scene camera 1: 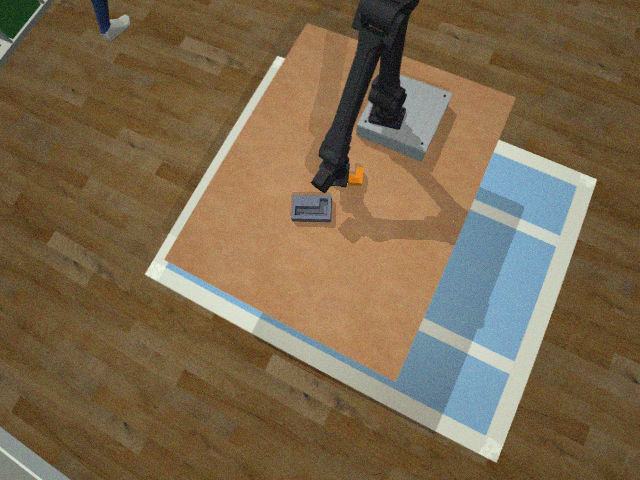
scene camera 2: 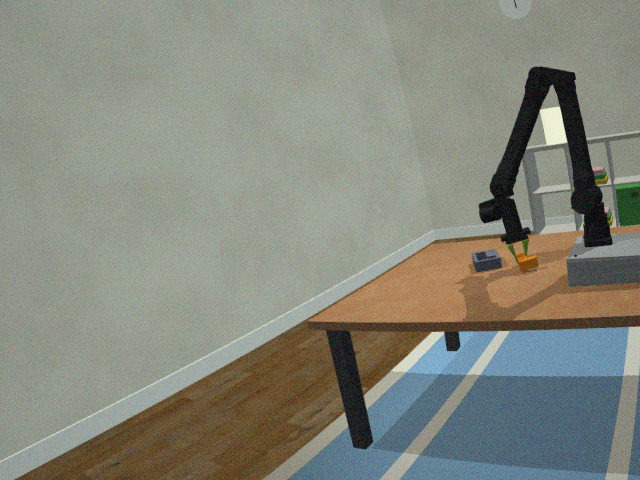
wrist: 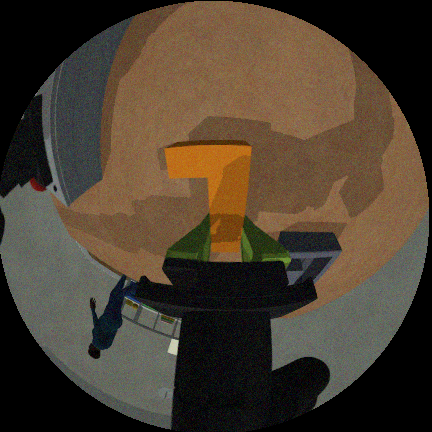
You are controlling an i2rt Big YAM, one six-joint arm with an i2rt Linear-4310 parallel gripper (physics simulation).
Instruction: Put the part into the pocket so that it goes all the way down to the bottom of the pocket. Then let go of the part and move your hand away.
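Frame: origin at the arm's base, x ahead, y left, z up, level; millimetres.
Where they show: gripper, fingertip midpoint: (scene camera 1: 340, 179) (wrist: 225, 216); arm's base, origin of the base link: (scene camera 1: 386, 116) (scene camera 2: 597, 241) (wrist: 37, 141).
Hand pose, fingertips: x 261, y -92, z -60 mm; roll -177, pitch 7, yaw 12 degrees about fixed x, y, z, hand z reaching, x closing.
Things, the pixels of their top centre, and the offset from my fingertips. Level surfaces: height alone.
- orange L-shaped part, middle of its top: (wrist: 206, 213) (scene camera 2: 526, 254) (scene camera 1: 347, 173) dx -18, dy +19, dz +27 mm
- grey-blue block, middle of its top: (wrist: 297, 279) (scene camera 2: 485, 255) (scene camera 1: 311, 206) dx +138, dy -65, dz +21 mm
- brown table, its level: dz -15 mm
The orange L-shaped part (scene camera 1: 356, 177) (scene camera 2: 527, 262) (wrist: 230, 170) is held by its long leg between the green fingers of my gripper (scene camera 2: 521, 256) (wrist: 225, 216), which is shut on it. The part hangs very low at the table, beside the pocket block; whether it touches the table I cannot tell. The grey-blue block (scene camera 1: 311, 218) (scene camera 2: 488, 265) (wrist: 309, 242) lies on the table, apart from the part, to its lower left in scene camera 1. Its L-shaped pocket (scene camera 1: 309, 210) faces up and holds no part. The wrist hides some of the block in the wrist view.
The arm's grey base plate (scene camera 1: 434, 105) (scene camera 2: 602, 271) (wrist: 82, 115) stands on the brown table (scene camera 1: 310, 289) (scene camera 2: 403, 304), at the upper right of the part in scene camera 1. Arm shadows cross the table. A shelf unit (scene camera 2: 535, 196) and a person (wrist: 107, 327) are in the background.
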